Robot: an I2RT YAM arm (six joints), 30 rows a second.
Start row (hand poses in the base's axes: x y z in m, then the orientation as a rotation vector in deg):
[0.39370 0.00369 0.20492 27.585 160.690 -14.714]
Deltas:
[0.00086 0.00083 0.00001 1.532 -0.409 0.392]
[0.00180 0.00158 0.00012 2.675 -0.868 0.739]
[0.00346 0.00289 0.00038 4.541 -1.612 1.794]
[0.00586 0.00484 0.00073 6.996 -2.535 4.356]
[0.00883 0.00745 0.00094 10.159 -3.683 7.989]
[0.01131 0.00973 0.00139 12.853 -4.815 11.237]
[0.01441 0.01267 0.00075 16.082 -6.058 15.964]
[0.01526 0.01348 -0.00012 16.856 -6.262 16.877]
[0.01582 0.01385 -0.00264 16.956 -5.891 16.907]
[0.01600 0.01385 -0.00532 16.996 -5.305 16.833]
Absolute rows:
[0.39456 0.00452 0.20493 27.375 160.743 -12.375]
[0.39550 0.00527 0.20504 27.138 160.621 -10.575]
[0.39716 0.00658 0.20530 26.056 160.464 -7.544]
[0.39956 0.00853 0.20565 22.975 160.377 -3.345]
[0.40253 0.01114 0.20586 18.539 160.113 2.090]
[0.40501 0.01342 0.20631 14.558 159.530 6.748]
[0.40811 0.01636 0.20567 8.639 158.675 12.420]
[0.40896 0.01717 0.20480 7.523 158.513 13.709]
[0.40952 0.01754 0.20228 7.469 158.888 13.789]
[0.40970 0.01754 0.19960 7.532 159.475 13.728]

